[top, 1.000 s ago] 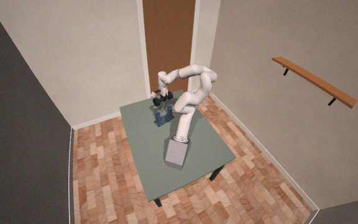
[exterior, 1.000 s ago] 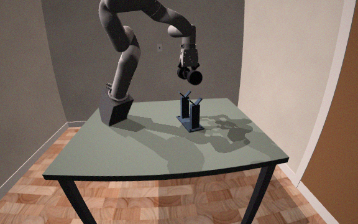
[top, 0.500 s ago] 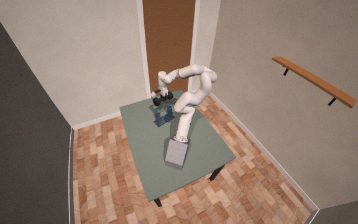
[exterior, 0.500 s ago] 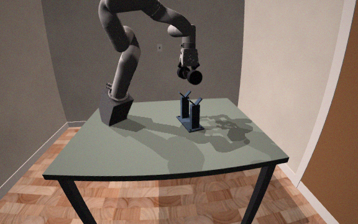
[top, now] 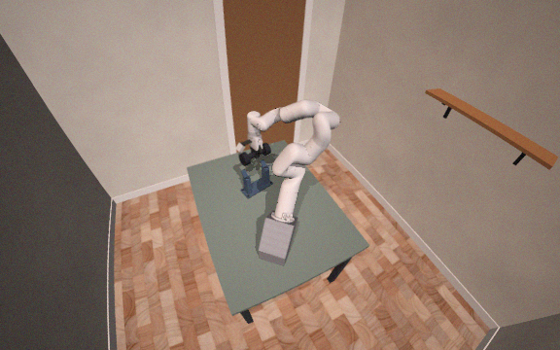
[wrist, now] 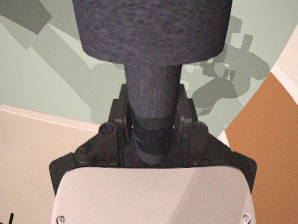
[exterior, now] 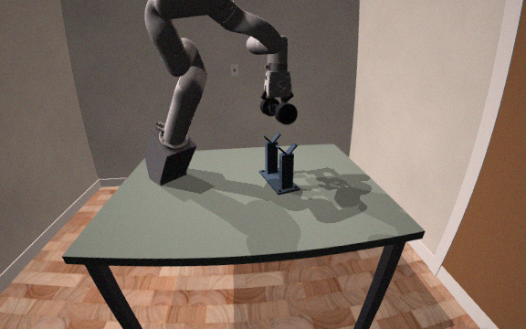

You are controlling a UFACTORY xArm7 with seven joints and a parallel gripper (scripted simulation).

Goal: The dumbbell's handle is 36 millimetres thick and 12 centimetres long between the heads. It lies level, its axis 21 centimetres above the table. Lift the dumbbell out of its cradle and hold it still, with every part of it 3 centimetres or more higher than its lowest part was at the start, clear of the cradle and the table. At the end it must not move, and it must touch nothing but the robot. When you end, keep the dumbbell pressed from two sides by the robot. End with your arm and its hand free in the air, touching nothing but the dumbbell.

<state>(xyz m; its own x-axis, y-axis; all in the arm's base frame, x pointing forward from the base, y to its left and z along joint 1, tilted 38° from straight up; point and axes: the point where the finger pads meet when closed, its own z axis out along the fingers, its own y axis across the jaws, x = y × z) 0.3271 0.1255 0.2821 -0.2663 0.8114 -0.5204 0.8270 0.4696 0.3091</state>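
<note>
Right now the black dumbbell is right at my hand. From my hand the other things lie so: blue cradle 230 mm below.
</note>
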